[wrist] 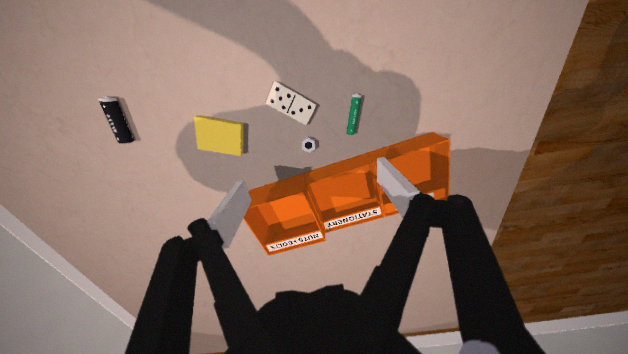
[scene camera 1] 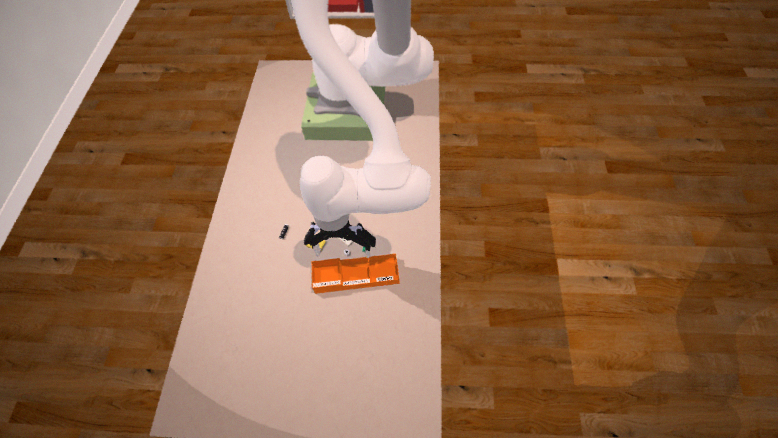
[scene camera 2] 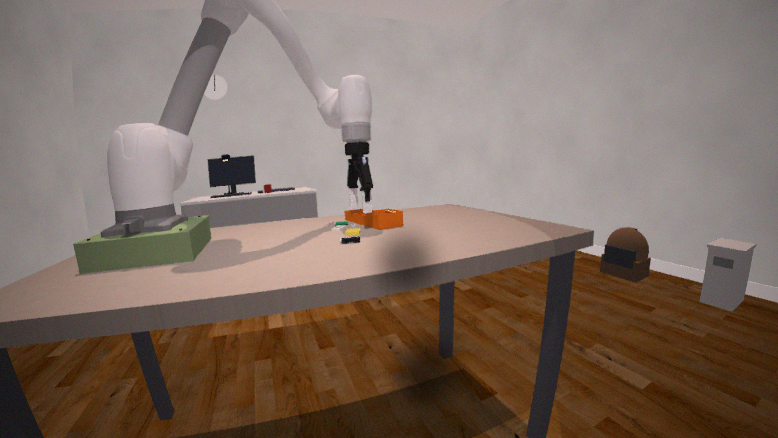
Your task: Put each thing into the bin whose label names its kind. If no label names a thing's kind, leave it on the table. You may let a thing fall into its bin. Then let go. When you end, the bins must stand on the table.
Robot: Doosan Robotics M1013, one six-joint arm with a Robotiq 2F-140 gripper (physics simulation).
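Places are measured from the arm's base along level axes (x right, y ahead, z up), in metres.
Pixels of known places: gripper, between the fingertips: (wrist: 310,180) (scene camera 1: 343,253) (scene camera 2: 360,210); arm's base, origin of its link: (scene camera 1: 342,97) (scene camera 2: 148,227).
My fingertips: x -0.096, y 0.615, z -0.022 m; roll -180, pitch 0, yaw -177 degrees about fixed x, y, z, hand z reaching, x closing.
For each thing: its top centre in the pictures, then the offset to it from my fingertips. "spot": a spot on its surface instead. Level surfaces: height alone.
- left bin, a spot on its surface: (wrist: 280,187) spot: dz -0.030, dx +0.042, dy +0.021 m
- middle bin, centre of its top: (wrist: 348,208) (scene camera 1: 354,269) (scene camera 2: 371,208) dz -0.005, dx -0.040, dy +0.046 m
- right bin, a spot on its surface: (wrist: 440,145) spot: dz -0.033, dx -0.155, dy -0.009 m
- hex nut, centre of its top: (wrist: 308,145) dz -0.042, dx +0.000, dy -0.026 m
- white domino, centre of its top: (wrist: 291,104) dz -0.044, dx +0.012, dy -0.074 m
- yellow pad, centre of its top: (wrist: 218,137) (scene camera 2: 353,230) dz -0.041, dx +0.103, dy -0.049 m
- green battery, centre of its top: (wrist: 354,115) (scene camera 2: 341,221) dz -0.041, dx -0.057, dy -0.054 m
- black battery, centre of its top: (wrist: 110,121) (scene camera 2: 349,237) (scene camera 1: 283,230) dz -0.037, dx +0.211, dy -0.082 m
- table, height of its surface: dz -0.051 m
My gripper (scene camera 1: 342,251) (scene camera 2: 360,209) (wrist: 310,180) is open and empty, low above the table by the back edge of the joined orange bins. In the wrist view the left bin (wrist: 280,187) reads NUTS+BOLTS and the middle bin (wrist: 340,165) STATIONERY; a finger mostly hides the label of the right bin (wrist: 440,145). A hex nut (wrist: 314,145), a white domino (wrist: 291,103), a yellow pad (wrist: 219,136) (scene camera 2: 352,232), a green battery (wrist: 354,115) (scene camera 2: 341,223) and a black battery (wrist: 117,121) (scene camera 1: 284,231) (scene camera 2: 350,239) lie apart on the table.
The arm's green base (scene camera 1: 337,132) (scene camera 2: 141,247) stands at the far end of the table (scene camera 1: 304,353) (scene camera 2: 272,272). A side desk (scene camera 2: 261,209) with a monitor (scene camera 2: 231,171) stands behind. The bins stand upright on the table.
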